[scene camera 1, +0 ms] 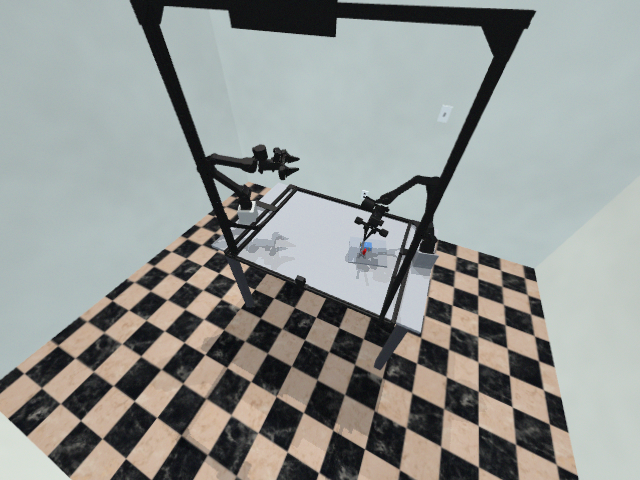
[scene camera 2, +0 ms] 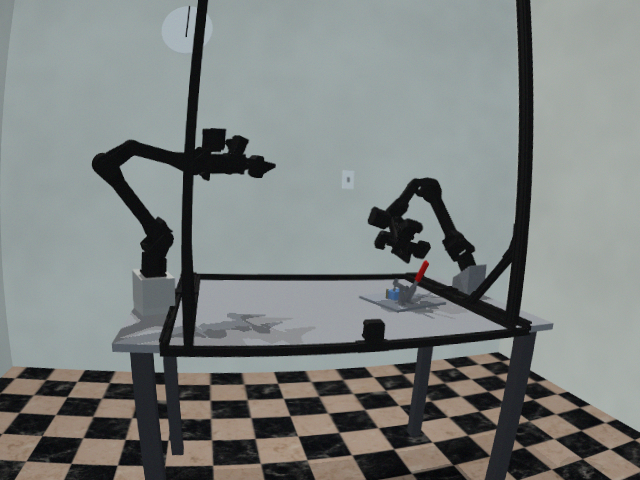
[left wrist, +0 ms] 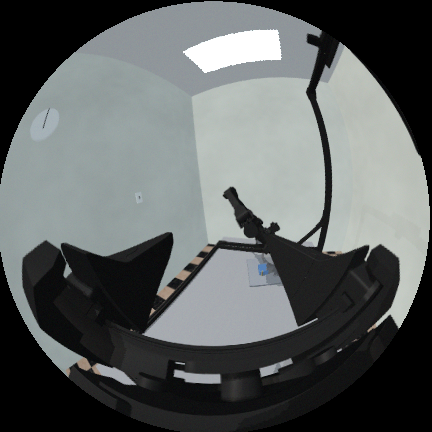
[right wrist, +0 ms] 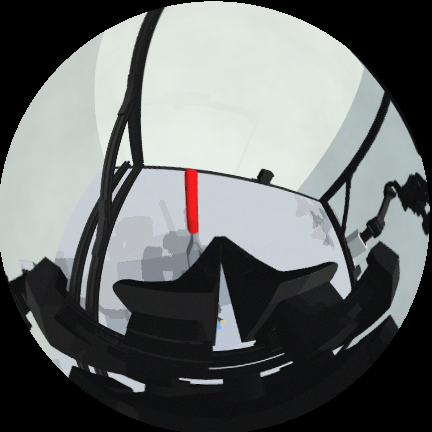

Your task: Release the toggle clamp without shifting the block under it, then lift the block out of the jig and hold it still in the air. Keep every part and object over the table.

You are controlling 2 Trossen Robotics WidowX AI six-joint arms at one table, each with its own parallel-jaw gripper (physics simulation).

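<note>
The blue block sits in the jig on a grey plate. The toggle clamp's red handle leans up and to the right in scene camera 2, away from the block. The clamp's grey arm shows over the block; contact is too small to tell. My right gripper is shut and empty, above the jig beside the handle. My left gripper is open and empty, high at the left.
The white table has a black rail frame around it, with tall black posts. A small black box sits on the near rail. The jig plate lies in the right part of the table.
</note>
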